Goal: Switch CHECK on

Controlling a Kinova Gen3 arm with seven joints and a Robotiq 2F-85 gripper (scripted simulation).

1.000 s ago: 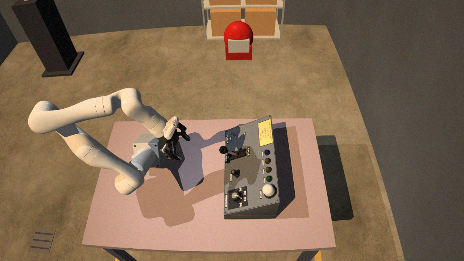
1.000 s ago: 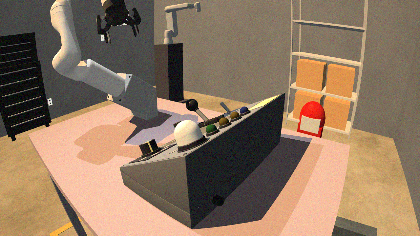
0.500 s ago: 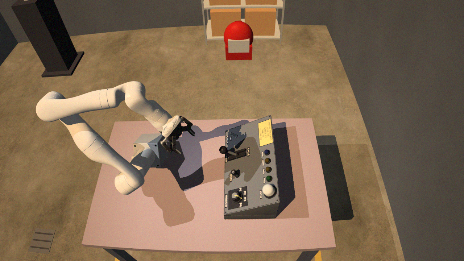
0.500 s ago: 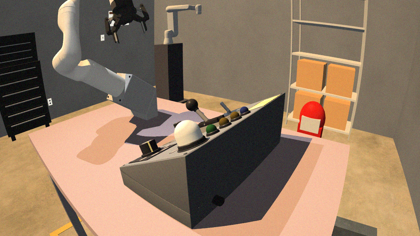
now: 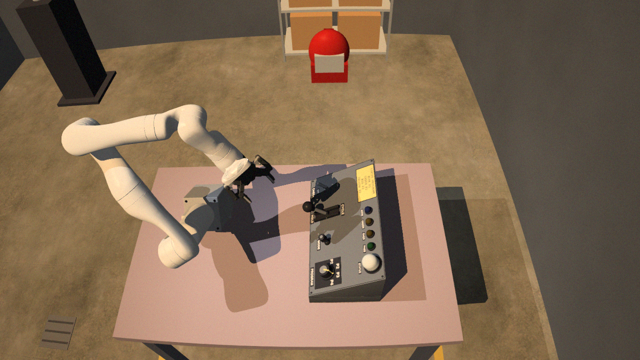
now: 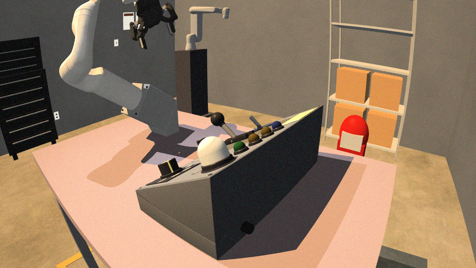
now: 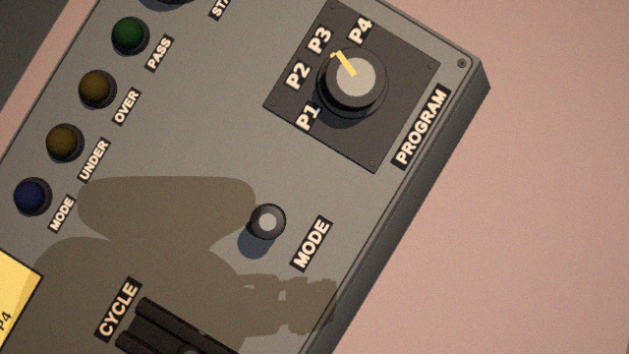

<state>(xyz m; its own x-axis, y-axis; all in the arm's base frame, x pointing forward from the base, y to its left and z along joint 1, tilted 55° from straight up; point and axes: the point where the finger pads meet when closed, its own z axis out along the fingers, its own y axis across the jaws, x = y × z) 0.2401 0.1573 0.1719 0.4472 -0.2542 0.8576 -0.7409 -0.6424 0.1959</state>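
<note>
My hand is 180 mm short of the check toggle, 230 mm to the right of it and 280 mm above it. The rest, counted from my hand: mode toggle: 190 mm ahead, 10 mm to the right, 280 mm below; then black ball lever: 170 mm ahead, 110 mm to the left, 270 mm below.
</note>
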